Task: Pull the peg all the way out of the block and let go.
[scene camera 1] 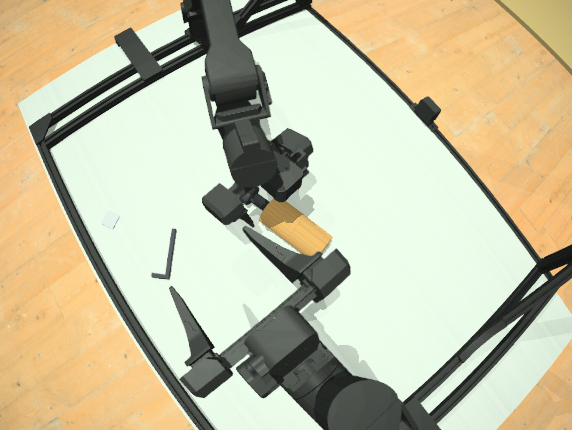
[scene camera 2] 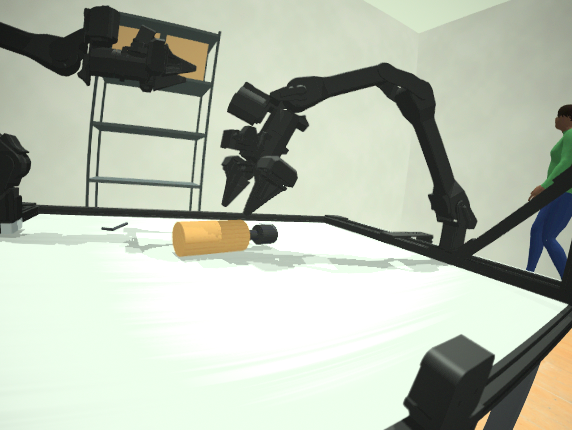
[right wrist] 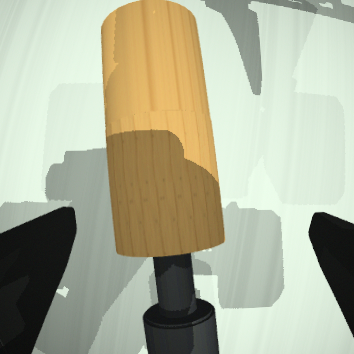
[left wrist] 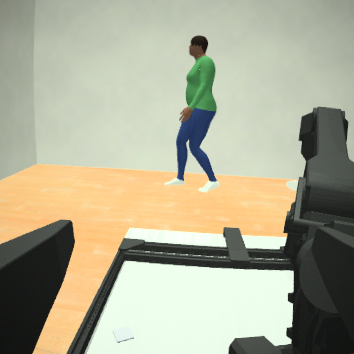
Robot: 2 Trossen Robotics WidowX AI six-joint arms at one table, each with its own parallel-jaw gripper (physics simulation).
Scene:
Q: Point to a dark peg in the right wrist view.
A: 178,314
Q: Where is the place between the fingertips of my right gripper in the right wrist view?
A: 196,222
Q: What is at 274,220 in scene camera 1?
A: A wooden block.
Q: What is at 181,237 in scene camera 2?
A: A wooden block.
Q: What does my left gripper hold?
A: Nothing.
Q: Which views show my left gripper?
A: Scene camera 1, scene camera 2 and the left wrist view only.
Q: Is my left gripper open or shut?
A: Open.

